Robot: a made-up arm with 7 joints.
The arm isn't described. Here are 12 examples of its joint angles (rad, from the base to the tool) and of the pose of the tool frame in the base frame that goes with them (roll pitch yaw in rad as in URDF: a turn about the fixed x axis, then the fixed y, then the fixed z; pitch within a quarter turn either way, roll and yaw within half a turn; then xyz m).
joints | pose
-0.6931 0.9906 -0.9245 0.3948 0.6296 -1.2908 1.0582 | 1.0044 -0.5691 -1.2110 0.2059 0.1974 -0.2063
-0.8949 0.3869 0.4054 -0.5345 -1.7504 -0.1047 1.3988 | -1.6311 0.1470 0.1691 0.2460 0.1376 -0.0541
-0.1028 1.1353 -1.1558 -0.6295 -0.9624 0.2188 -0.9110 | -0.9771 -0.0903 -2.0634 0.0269 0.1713 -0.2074
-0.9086 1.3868 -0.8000 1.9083 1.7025 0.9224 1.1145 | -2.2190 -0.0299 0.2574 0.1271 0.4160 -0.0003
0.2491 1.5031 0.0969 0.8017 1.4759 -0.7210 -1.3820 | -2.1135 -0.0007 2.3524 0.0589 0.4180 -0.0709
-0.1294 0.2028 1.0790 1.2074 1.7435 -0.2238 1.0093 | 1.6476 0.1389 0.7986 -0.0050 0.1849 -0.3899
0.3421 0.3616 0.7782 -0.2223 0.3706 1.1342 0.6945 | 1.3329 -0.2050 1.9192 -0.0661 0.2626 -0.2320
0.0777 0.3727 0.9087 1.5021 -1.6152 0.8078 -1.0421 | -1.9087 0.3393 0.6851 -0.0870 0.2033 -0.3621
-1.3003 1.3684 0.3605 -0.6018 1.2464 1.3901 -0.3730 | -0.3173 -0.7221 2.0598 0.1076 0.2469 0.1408
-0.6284 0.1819 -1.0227 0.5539 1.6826 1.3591 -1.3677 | 2.3912 0.7206 1.0377 0.2095 0.0007 -0.2896
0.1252 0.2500 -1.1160 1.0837 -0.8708 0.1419 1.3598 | 1.8431 0.4153 1.4374 -0.1193 0.0798 -0.3906
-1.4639 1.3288 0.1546 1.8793 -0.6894 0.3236 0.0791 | -0.3967 0.5644 1.0505 0.2178 0.3851 0.0008
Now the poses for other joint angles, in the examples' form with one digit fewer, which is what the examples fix.
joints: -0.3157 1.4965 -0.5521 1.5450 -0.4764 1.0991 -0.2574
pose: 1.668 0.282 2.582 0.025 0.434 -0.035
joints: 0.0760 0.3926 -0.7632 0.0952 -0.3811 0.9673 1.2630
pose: 1.596 0.574 0.979 -0.016 0.077 -0.349
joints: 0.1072 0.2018 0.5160 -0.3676 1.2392 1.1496 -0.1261
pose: 1.451 0.049 1.560 0.016 0.201 -0.246
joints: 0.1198 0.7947 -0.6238 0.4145 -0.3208 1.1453 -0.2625
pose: 3.107 0.877 2.700 -0.032 0.253 -0.310
